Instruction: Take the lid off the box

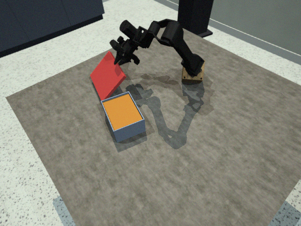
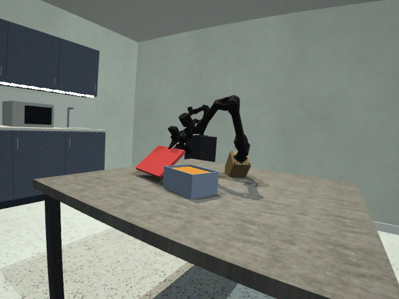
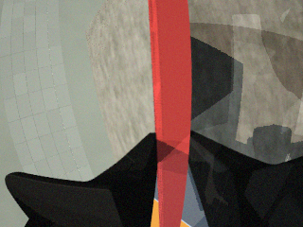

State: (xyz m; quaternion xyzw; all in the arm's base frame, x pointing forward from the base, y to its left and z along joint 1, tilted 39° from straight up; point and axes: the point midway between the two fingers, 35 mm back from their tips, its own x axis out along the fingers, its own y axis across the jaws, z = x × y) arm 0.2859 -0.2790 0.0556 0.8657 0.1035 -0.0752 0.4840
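The red lid lies 9 cm ahead of my hand and 7 cm below it. Also, from my hand: blue storage box (11 cm ahead, 27 cm to the left, 12 cm below).
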